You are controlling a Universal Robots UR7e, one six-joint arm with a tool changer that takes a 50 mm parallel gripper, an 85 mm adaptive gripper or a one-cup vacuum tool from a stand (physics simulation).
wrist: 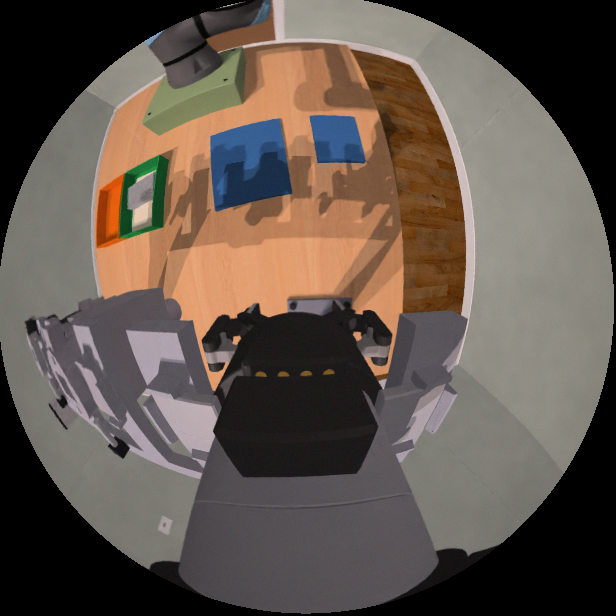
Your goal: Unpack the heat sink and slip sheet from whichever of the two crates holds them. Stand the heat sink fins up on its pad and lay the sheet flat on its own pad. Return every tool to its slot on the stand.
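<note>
In the wrist view my black adaptive gripper [295, 339] is open and empty, its fingers spread wide. It hangs high above the near end of the wooden table. Far off at the left, a green crate [143, 195] holds a grey block, likely the heat sink [142, 189], with a pale sheet [139, 217] beside it. An orange crate [109, 209] stands against its left side; its inside is not visible. A large blue pad [249, 163] and a small blue pad [337, 137] lie on the table, both bare.
Grey tool stand parts rise close on my left [126, 373] and right [425, 367]. A small grey plate [318, 304] shows just past the fingers. The arm's green base block [198, 91] sits at the far left corner. A darker wood strip [430, 189] runs along the table's right side.
</note>
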